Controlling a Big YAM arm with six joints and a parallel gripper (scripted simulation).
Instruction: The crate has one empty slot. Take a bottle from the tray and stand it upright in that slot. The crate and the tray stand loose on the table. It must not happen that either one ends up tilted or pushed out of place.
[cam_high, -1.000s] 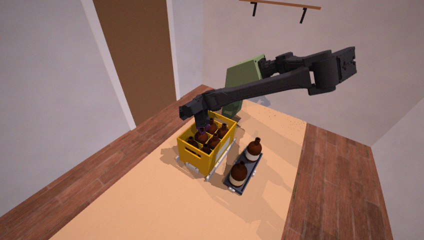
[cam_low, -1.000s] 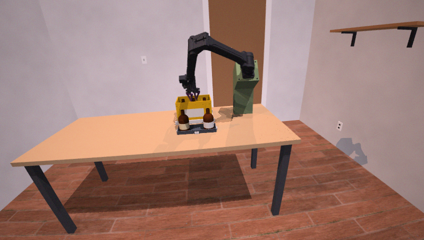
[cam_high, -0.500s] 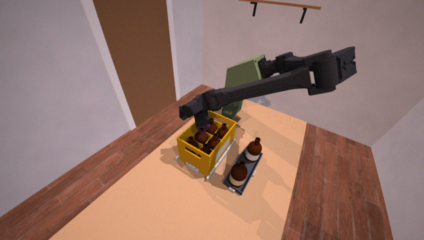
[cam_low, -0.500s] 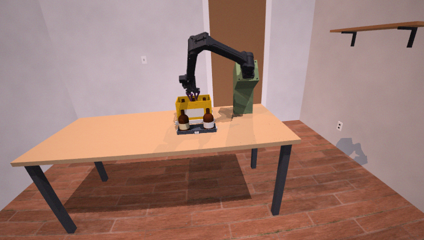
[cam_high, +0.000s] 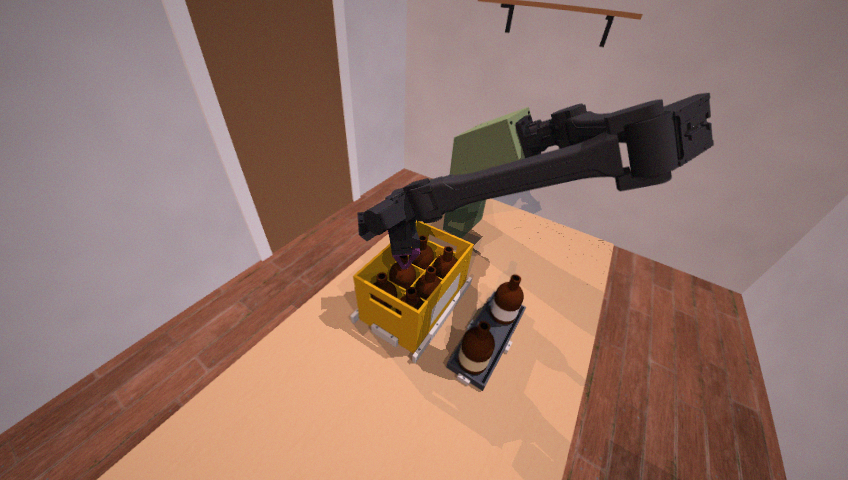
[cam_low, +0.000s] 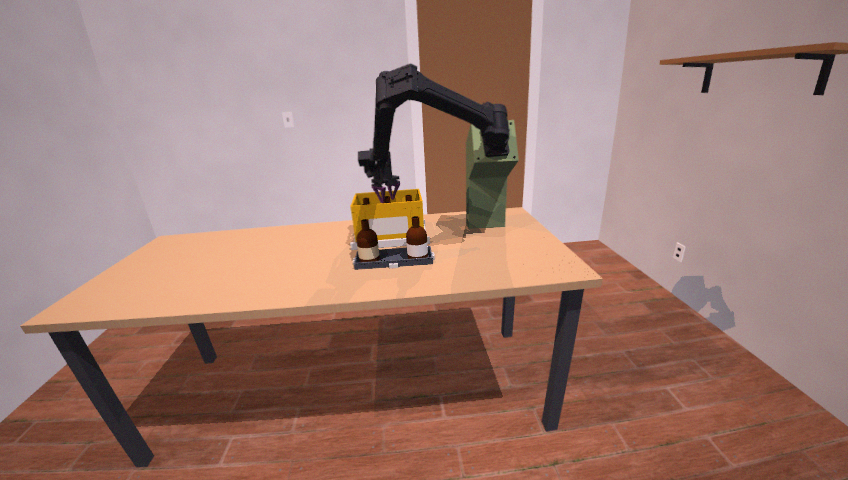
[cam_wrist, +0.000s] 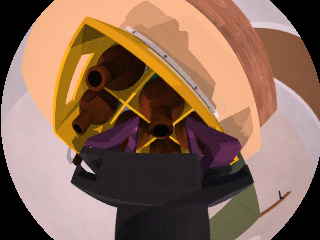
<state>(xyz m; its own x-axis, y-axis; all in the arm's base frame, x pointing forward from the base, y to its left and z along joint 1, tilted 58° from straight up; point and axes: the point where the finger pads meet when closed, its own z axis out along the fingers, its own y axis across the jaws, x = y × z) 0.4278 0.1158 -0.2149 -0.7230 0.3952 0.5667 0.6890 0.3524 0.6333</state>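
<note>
Right now my hand is 60 mm above the glass bottle. The rest, counted from my hand: dark tray 270 mm to the left, 140 mm below, 30 mm behind; yellow crate 70 mm below, 40 mm to the left.
</note>
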